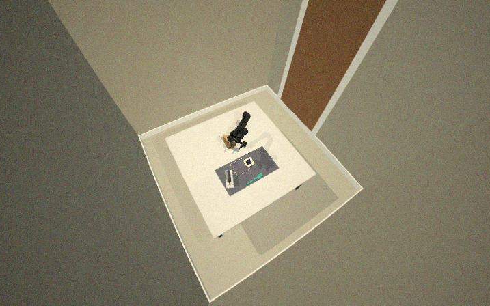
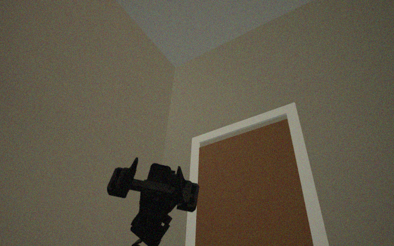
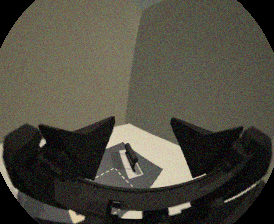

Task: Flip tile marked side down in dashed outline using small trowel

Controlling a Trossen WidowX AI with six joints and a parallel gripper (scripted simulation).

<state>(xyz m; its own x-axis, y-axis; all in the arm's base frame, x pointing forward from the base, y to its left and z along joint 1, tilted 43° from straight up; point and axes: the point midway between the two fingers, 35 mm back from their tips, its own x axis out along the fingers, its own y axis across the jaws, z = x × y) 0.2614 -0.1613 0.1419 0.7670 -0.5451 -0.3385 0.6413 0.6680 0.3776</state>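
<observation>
Now: gripper tip 28 cm above the small trowel, 14 cm short of it and 12 cm to the left of it. Also, from my gripper tip: dark grey mat: 34 cm below, 13 cm ahead, 10 cm to the left; then tan tile: 32 cm below, 15 cm to the left, 6 cm ahead; then green trowel: 32 cm below, 27 cm ahead, 14 cm to the left.
</observation>
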